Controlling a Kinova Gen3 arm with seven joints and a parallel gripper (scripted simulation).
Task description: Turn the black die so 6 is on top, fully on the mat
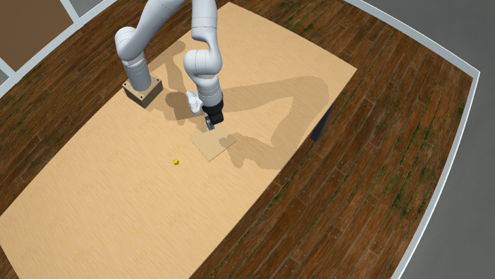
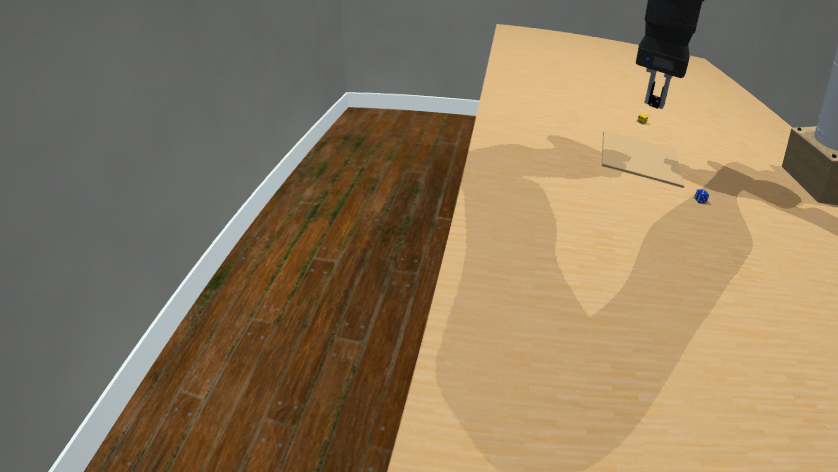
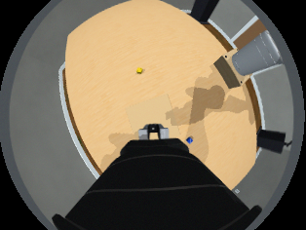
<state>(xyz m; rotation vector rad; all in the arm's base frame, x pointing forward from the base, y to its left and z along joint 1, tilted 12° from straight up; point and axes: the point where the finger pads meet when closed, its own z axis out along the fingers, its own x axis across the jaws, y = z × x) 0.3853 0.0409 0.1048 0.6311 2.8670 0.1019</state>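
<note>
Right now the tan mat is 1 cm to the right of my hand and 12 cm below it. The rest, counted from my hand: black die: 1 cm below; then blue die: 8 cm behind, 10 cm to the left, 11 cm below; then yellow die: 4 cm behind, 18 cm to the right, 11 cm below.
</note>
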